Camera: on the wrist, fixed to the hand. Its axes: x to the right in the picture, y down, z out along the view.
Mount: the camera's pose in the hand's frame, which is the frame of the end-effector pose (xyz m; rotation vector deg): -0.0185 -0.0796 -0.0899 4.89 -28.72 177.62
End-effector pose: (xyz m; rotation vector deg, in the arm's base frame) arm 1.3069 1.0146 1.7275 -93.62 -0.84 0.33
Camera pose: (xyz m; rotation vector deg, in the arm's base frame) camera 1.2891 0.9297 1.8125 2.23 108.74 141.08
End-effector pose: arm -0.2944 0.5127 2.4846 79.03 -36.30 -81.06
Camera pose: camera -0.2367 0.5813 2.4026 -46.57 -90.86 57.30
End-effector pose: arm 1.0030 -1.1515 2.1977 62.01 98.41 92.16
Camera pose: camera 0.9234 -1.2129 2.1295 -101.54 58.77 -25.96
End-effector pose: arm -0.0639 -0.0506 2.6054 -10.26 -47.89 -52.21
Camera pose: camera -0.0797 -0.1308 2.5155 -63.80 -8.61 121.72
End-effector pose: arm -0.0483 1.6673 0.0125 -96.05 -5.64 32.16
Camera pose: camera -0.0076 1.5944 0.1007 -2.18 -99.18 -117.15
